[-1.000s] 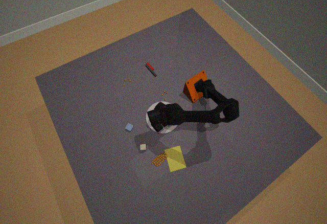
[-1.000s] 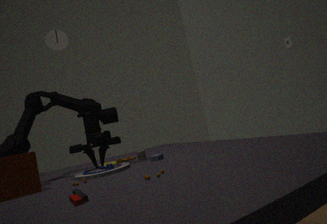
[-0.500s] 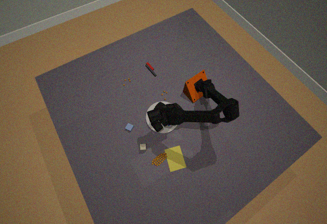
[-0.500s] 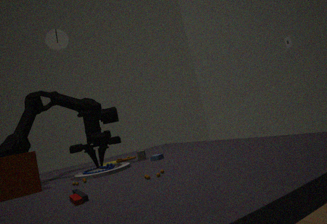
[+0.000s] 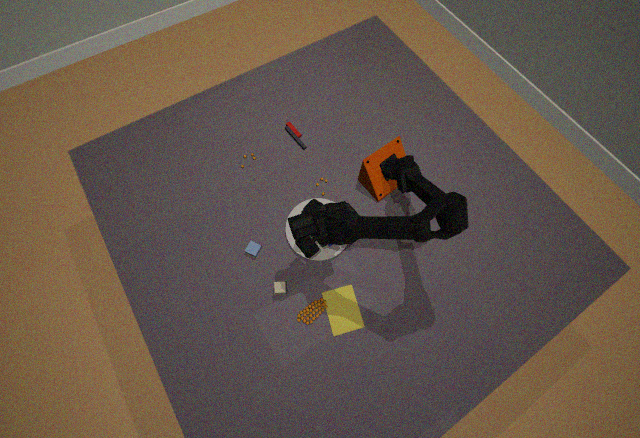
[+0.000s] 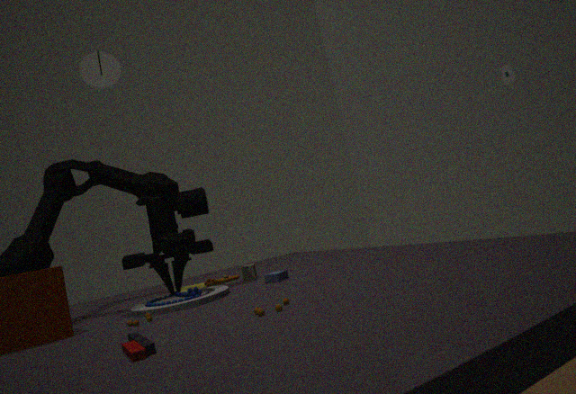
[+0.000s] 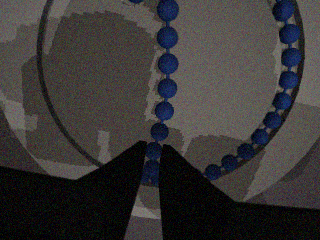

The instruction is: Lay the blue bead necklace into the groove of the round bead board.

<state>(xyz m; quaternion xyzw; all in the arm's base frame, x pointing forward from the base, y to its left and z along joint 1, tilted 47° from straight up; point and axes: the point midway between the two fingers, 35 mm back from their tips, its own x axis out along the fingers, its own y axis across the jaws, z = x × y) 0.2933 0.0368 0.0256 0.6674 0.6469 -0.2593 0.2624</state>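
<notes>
My gripper tip is now 40 mm to the left of the round white bead board and 10 mm above it. The rest, counted from my gripper tip: cream cube (190 mm ahead, 30 mm to the left); yellow sheet (90 mm ahead, 190 mm to the left, 20 mm below); light blue cube (190 mm ahead, 110 mm to the right, 10 mm below).
</notes>
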